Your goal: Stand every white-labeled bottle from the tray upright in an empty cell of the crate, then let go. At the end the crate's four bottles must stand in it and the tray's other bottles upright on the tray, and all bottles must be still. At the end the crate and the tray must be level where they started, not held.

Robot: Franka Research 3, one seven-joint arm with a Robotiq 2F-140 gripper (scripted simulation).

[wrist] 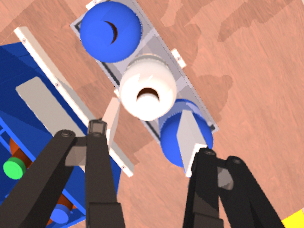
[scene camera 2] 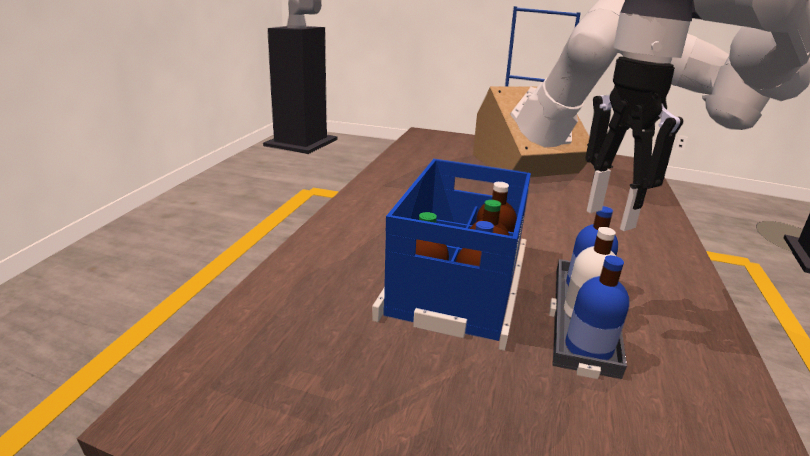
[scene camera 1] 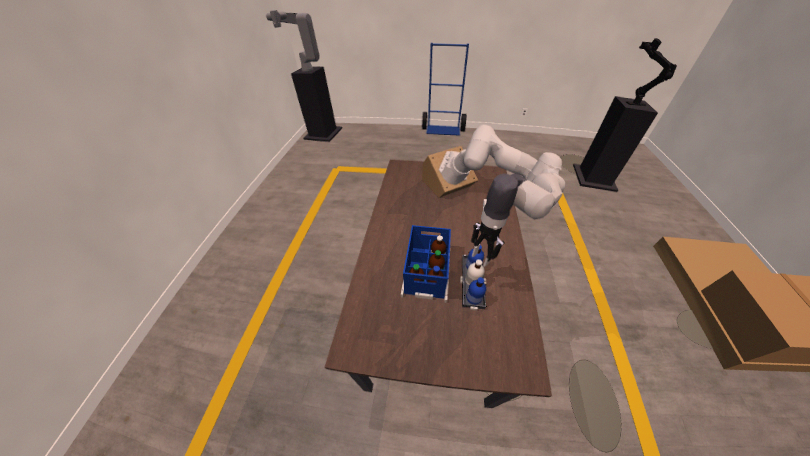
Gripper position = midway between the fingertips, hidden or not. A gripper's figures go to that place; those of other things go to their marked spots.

Labels:
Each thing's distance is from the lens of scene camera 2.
my gripper [scene camera 2: 610,219]: 0.76 m
white-labeled bottle [scene camera 2: 588,264]: 0.77 m

